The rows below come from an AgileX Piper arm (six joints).
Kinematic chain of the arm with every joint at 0, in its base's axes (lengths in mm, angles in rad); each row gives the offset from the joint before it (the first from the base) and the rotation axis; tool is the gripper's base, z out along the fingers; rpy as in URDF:
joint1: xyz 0 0 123 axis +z
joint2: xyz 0 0 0 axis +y
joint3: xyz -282.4 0 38.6 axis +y
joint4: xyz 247.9 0 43.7 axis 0.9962 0 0.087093
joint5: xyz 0 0 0 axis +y
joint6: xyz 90.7 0 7.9 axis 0.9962 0 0.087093
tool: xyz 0 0 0 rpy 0 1.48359 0
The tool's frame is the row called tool.
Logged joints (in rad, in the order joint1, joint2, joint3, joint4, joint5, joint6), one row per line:
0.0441, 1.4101, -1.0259, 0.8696, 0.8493, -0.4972
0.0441, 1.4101, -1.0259, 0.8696, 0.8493, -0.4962
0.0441, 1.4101, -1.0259, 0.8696, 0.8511, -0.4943
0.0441, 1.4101, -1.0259, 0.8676, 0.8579, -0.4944
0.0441, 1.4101, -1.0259, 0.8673, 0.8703, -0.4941
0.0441, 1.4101, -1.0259, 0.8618, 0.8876, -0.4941
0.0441, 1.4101, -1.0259, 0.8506, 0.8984, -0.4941
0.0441, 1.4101, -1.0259, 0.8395, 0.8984, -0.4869
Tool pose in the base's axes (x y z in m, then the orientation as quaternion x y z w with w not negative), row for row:
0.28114, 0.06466, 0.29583, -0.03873, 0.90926, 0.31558, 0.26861
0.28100, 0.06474, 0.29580, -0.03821, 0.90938, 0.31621, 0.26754
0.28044, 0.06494, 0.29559, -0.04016, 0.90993, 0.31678, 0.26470
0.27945, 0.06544, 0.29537, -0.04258, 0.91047, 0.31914, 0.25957
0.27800, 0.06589, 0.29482, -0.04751, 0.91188, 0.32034, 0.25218
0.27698, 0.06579, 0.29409, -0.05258, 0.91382, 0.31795, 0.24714
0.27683, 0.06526, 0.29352, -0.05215, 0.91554, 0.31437, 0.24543
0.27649, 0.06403, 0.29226, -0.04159, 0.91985, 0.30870, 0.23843
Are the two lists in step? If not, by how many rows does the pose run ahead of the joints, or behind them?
The pose runs 1 row ahead of the joints: the pose in row i belongs to the joints in row i + 1.
